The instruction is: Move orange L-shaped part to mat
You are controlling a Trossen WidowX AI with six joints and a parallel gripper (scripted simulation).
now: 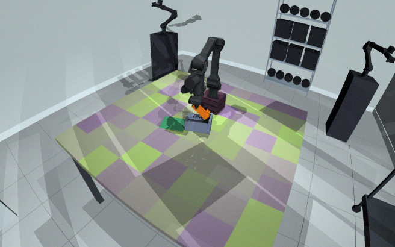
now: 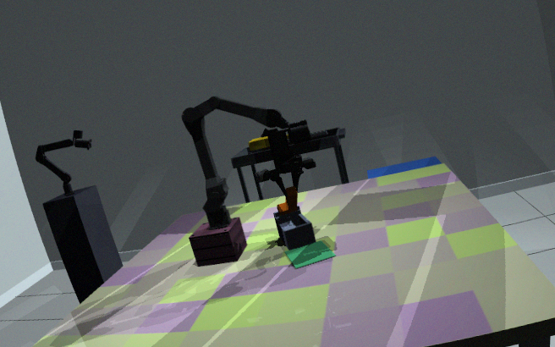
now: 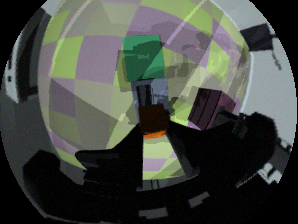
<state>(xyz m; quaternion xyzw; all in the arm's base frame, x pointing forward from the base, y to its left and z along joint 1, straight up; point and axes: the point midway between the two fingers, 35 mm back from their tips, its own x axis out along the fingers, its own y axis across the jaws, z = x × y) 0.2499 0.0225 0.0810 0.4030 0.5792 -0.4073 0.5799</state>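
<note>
My gripper tip is now 3 cm short of the green mat, 14 cm to the left of it and 16 cm above it. From my gripper tip the other things lie so: orange L-shaped part: 3 cm behind, 2 cm to the left, 3 cm below.
</note>
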